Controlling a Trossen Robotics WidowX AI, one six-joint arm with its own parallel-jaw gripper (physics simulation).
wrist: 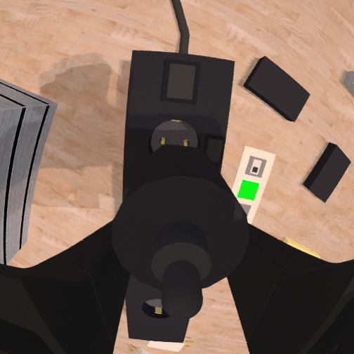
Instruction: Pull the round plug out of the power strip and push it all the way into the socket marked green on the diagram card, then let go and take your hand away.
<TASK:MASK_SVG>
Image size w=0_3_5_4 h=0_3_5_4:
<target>my gripper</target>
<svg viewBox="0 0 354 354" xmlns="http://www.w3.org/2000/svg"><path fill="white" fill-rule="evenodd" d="M248 223L249 241L242 260L227 276L227 280L240 319L244 338L247 341L249 354L354 354L354 258L339 263L324 261L296 247L292 247L282 240L277 240L273 235ZM112 221L64 251L31 267L18 268L0 263L0 354L113 353L130 273L122 267L112 248Z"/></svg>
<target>round black plug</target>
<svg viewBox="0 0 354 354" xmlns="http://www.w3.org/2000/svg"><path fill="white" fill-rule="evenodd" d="M165 144L158 147L145 160L126 193L122 204L119 206L112 220L112 248L122 267L133 277L151 287L162 290L161 303L167 315L178 320L185 320L196 315L202 307L202 288L209 287L211 284L227 277L236 265L240 263L249 241L247 214L232 190L230 190L223 176L221 176L221 173L214 163L211 162L211 159L205 155L203 150L185 145Z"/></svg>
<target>diagram card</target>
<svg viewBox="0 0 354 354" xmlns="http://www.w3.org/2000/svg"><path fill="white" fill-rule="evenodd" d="M244 145L231 190L247 214L247 223L251 224L263 194L265 183L268 180L275 154Z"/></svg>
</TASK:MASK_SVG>
